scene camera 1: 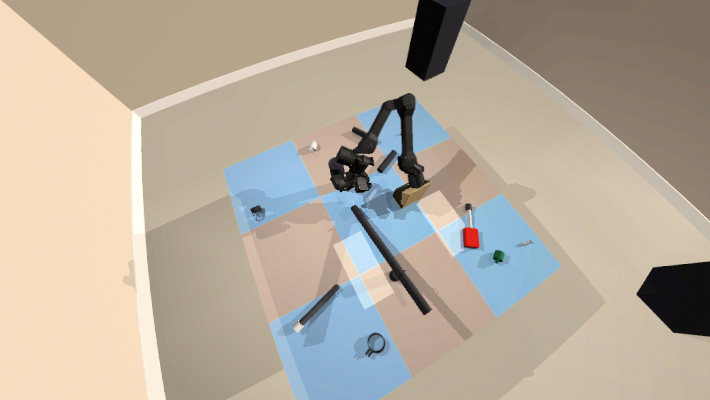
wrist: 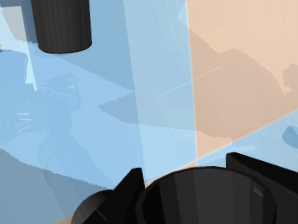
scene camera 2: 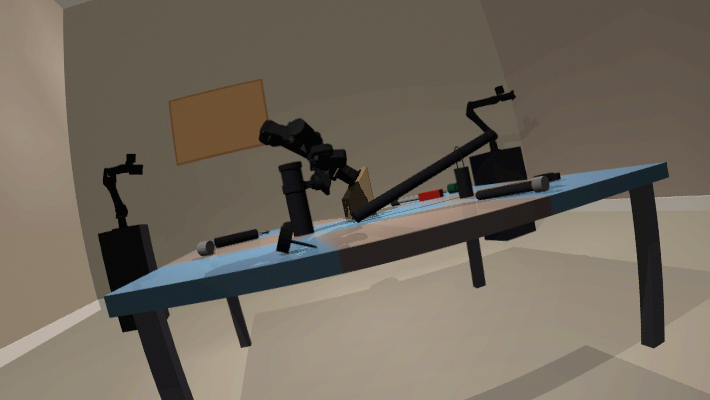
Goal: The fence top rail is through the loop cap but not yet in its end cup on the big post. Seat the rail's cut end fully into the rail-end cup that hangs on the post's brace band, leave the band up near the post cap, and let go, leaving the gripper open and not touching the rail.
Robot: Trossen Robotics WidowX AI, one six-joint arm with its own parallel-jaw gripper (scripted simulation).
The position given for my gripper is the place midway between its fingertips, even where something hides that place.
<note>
I see my gripper (scene camera 2: 328, 191) and a dark top rail (scene camera 2: 417, 179).
The dark top rail is seen too in scene camera 1 (scene camera 1: 385, 252). My gripper shows as well in the wrist view (wrist: 184, 169).
</note>
